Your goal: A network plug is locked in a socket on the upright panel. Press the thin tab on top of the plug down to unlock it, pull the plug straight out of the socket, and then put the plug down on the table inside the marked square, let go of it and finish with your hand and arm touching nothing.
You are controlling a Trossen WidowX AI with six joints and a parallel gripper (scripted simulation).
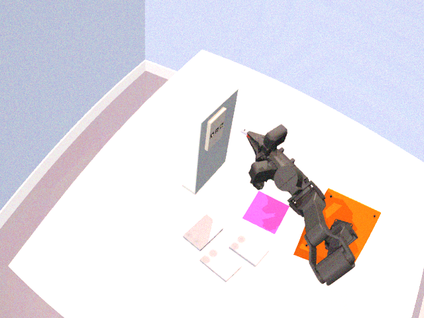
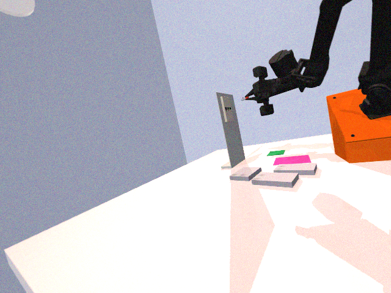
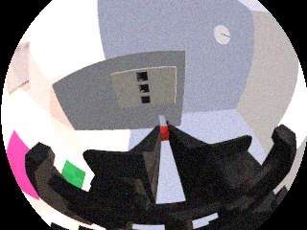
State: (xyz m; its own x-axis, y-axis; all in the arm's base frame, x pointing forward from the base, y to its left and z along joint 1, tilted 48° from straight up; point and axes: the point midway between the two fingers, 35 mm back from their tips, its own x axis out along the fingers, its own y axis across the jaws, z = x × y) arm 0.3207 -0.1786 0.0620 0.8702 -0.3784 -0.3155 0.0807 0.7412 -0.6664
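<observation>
Now: the magenta square 13 cm behind my gripper tip, 3 cm to the left of it and 29 cm below it. Round my gripper tip: grey upright panel (10 cm ahead, 1 cm to the right, 13 cm below); plug (right at my gripper tip).
</observation>
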